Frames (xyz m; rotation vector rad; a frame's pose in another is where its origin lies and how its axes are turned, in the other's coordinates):
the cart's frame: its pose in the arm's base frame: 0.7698 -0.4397 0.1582 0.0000 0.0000 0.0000
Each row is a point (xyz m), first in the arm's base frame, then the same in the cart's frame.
Working: the arm's base frame: its pose in the cart's frame: -0.7698 0.4397 -0.1582 0.0000 0.0000 0.0000

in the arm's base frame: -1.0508 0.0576 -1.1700
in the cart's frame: -1.8206 0.4973 -1.3282
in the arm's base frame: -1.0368 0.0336 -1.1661
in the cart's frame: -1.8066 0.4733 -1.3243
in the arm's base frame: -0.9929 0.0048 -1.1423
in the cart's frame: -1.7627 0.4445 -1.3005
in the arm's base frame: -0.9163 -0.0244 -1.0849
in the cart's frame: -1.6861 0.4153 -1.2431
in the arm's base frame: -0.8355 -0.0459 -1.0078
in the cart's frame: -1.6053 0.3938 -1.1660
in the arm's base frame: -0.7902 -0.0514 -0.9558
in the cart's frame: -1.5600 0.3883 -1.1140
